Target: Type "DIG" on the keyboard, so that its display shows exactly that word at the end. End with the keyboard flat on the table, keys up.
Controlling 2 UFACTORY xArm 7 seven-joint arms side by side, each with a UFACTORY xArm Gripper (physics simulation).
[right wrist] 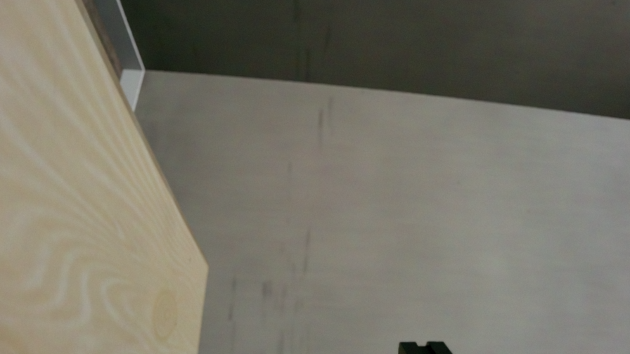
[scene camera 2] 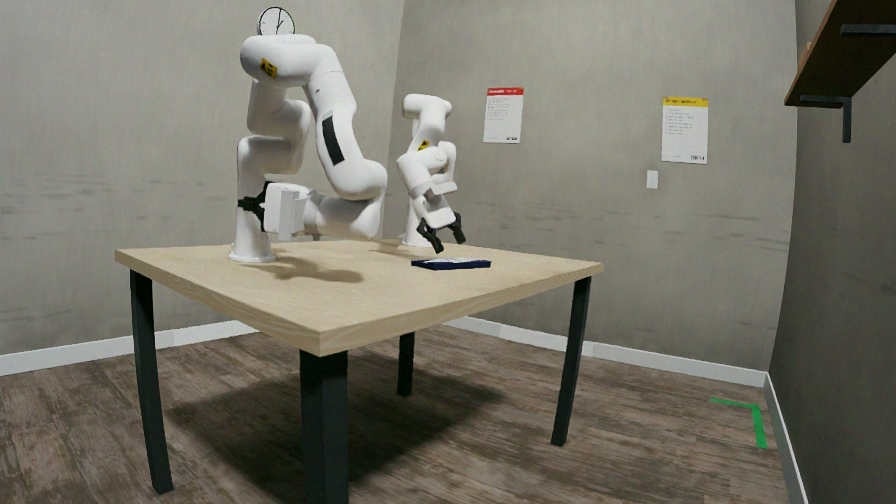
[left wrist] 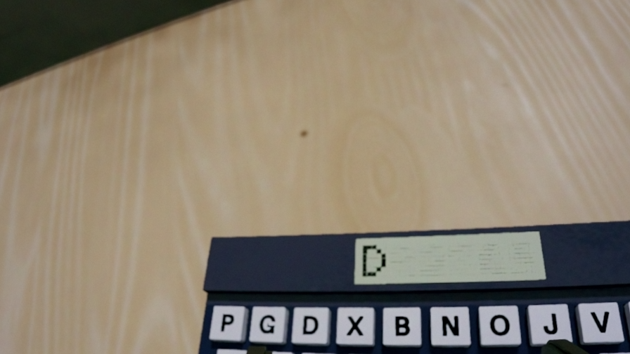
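Observation:
The dark blue keyboard lies flat on the table with its white keys up. In the left wrist view its display shows "D". The top key row reads P, G, D, X, B, N, O, J, V, with the G key and the D key side by side near its left end; the lower rows are mostly cut off, and the I key does not show. My left gripper is open and empty, above the keyboard. My right gripper is shut and empty, far from the keyboard.
The wooden table carries both arms' bases. The right arm bends over the table at the left of the scene view, its gripper pointing left. A wall shelf hangs at the upper right, away from the table.

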